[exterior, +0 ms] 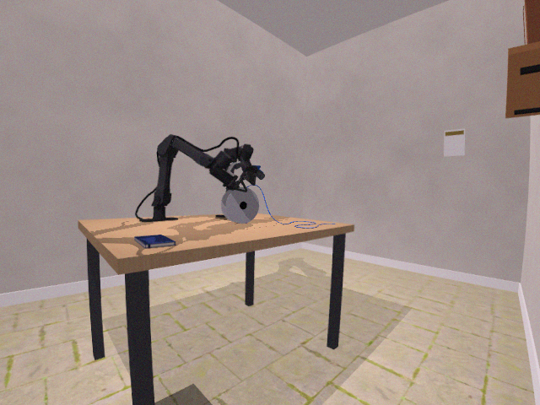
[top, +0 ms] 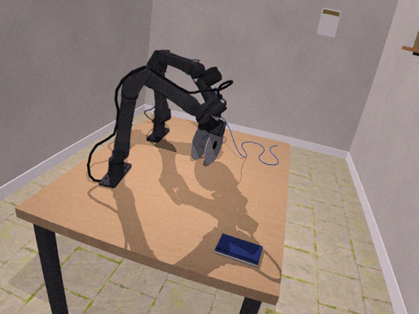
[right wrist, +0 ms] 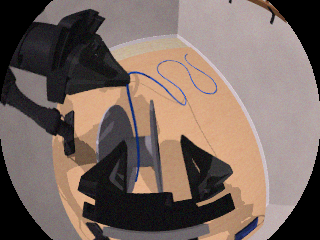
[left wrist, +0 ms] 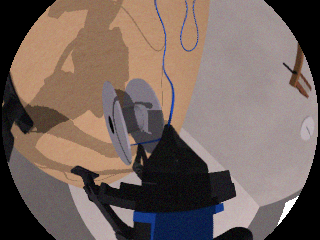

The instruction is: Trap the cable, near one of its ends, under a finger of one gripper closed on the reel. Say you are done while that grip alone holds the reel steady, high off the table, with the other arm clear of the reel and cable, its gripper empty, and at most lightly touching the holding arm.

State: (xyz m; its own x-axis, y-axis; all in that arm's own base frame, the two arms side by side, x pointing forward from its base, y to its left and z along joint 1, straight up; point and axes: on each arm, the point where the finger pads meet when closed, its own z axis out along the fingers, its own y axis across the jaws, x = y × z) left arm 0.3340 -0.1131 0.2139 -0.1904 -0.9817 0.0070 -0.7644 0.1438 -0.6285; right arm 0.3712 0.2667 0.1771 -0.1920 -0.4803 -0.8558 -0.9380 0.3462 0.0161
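Now: the grey reel 30 mm behind my right hand, 10 mm to the left of it and 80 mm below it. Also, from my right hand: blue book 210 mm ahead, 550 mm to the right, 170 mm below.
The grey reel lies 12 cm below my left hand, 7 cm to the right of it and 2 cm behind it. Also, from my left hand: blue book 64 cm to the right, 22 cm ahead, 21 cm below.
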